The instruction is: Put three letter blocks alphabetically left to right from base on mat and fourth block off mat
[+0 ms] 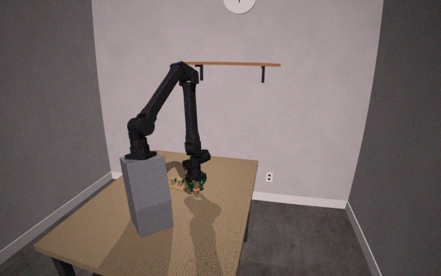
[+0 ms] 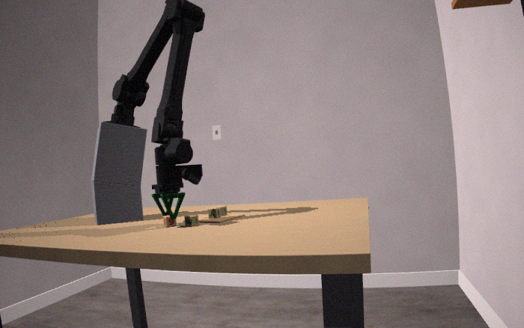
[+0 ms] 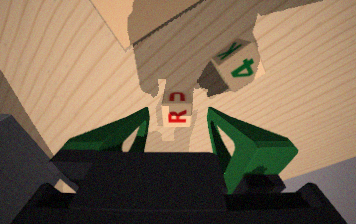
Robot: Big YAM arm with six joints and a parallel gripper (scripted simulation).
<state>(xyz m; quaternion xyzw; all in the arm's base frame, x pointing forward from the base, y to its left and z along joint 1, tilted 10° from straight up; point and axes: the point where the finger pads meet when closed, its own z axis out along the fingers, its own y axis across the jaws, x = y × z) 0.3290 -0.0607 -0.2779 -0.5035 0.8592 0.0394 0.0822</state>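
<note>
Right now the green-lettered block is 6 cm ahead of my hand, 14 cm to the left of it and 1 cm below it. Also, from my hand: dark block 5 cm ahead, 19 cm to the left, 1 cm below; pale mat 6 cm ahead, 14 cm to the left, 3 cm below.
</note>
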